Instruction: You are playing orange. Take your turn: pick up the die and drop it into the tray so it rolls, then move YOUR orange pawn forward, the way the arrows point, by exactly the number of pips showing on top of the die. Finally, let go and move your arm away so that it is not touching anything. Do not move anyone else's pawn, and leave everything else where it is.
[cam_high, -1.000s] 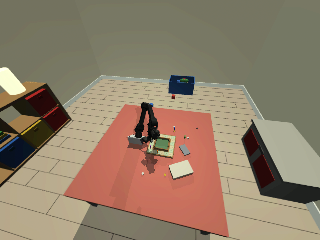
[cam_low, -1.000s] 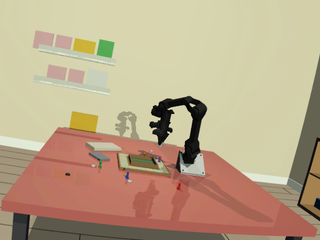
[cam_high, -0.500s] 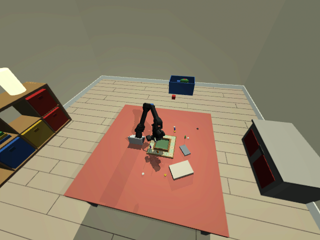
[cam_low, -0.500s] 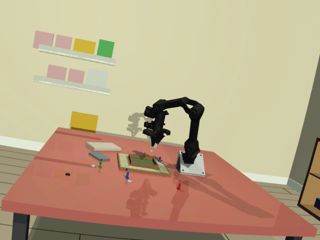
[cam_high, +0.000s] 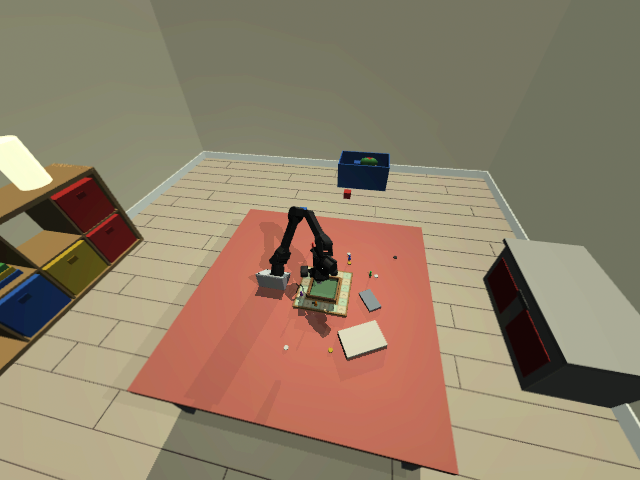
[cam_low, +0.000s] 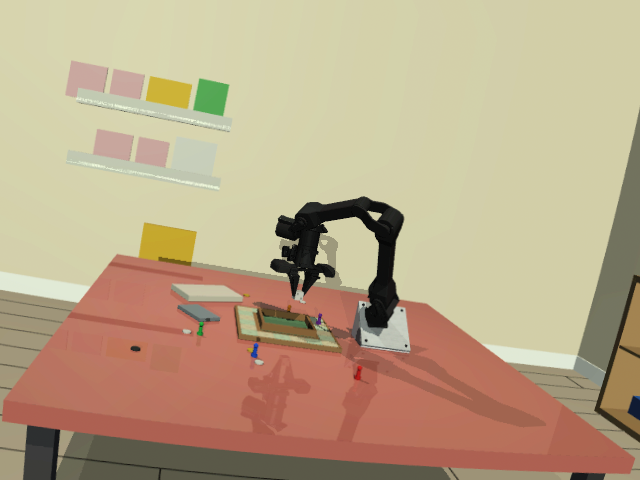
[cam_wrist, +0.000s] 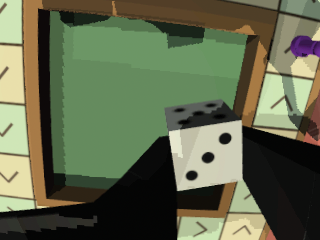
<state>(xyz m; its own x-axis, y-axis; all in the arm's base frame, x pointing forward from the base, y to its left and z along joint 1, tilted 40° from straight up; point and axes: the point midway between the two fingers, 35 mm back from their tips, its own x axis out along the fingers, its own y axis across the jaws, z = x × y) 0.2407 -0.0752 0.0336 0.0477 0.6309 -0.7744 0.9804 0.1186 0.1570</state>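
Right now the orange pawn is 10 mm behind my gripper tip, 90 mm to the right of it and 70 mm below it. The rest, counted from my gripper tip: purple pawn 90 mm behind, 40 mm to the right, 70 mm below; then grey die right at my gripper tip; then green tray 30 mm ahead, 20 mm to the left, 90 mm below.
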